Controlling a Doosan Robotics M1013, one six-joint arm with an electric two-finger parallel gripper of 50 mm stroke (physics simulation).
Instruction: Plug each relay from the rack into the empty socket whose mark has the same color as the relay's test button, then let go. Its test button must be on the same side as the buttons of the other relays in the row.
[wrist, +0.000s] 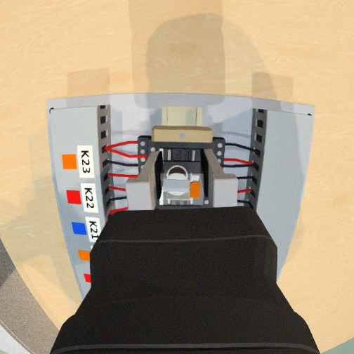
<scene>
I see my gripper (181, 164) and a beige end clamp (158, 132).
</scene>
